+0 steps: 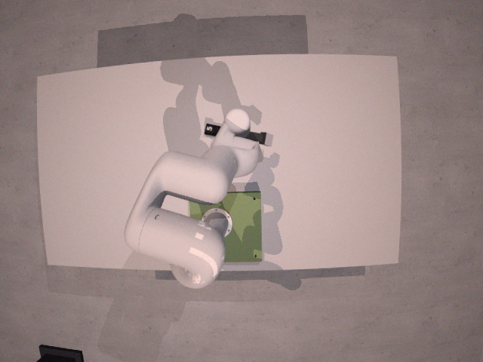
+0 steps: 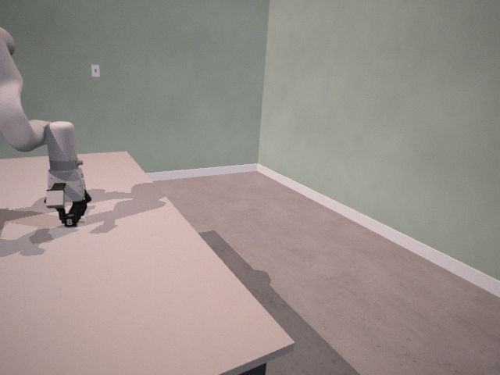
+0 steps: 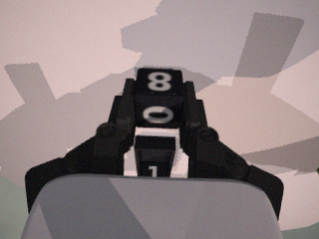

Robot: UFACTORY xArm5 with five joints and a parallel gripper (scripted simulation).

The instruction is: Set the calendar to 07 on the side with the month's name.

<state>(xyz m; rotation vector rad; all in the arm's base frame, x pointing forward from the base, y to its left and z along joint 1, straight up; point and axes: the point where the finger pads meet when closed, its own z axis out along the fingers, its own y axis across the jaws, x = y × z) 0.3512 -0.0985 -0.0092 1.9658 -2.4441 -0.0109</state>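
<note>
The black cube lies 1 cm below my hand. From my hand the other things lie so: black calendar tray (2 cm ahead, 11 cm to the left, 2 cm below).
</note>
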